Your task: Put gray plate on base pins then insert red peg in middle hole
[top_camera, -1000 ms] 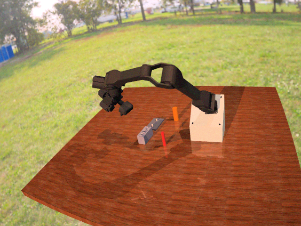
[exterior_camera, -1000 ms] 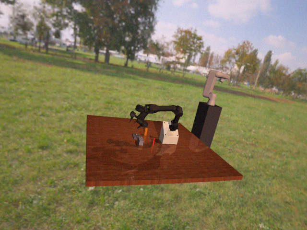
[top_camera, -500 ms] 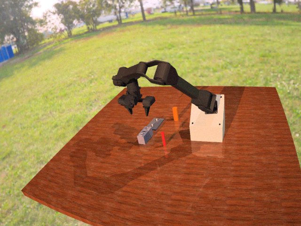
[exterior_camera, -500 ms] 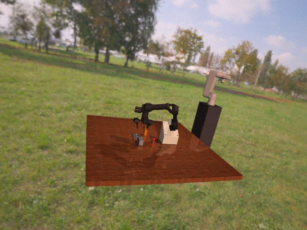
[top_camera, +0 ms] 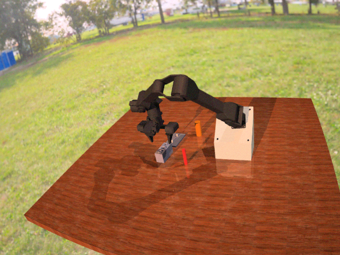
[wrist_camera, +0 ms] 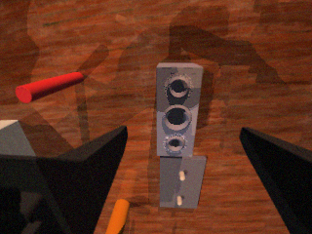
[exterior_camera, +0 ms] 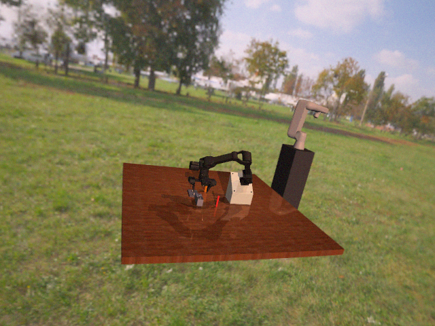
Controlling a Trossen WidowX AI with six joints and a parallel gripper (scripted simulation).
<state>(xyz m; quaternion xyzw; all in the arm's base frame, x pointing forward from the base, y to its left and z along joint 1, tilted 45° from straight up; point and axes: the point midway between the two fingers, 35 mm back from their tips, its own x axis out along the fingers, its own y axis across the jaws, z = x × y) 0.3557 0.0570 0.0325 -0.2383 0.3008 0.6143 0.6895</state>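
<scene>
Now: the gray plate 40 mm below my gripper tip. Round my gripper tip: red peg 120 mm behind, 50 mm to the left, 40 mm below; orange cylinder 120 mm behind, 200 mm to the right, 40 mm below; base 10 mm behind, 150 mm to the right, 70 mm below.
</scene>
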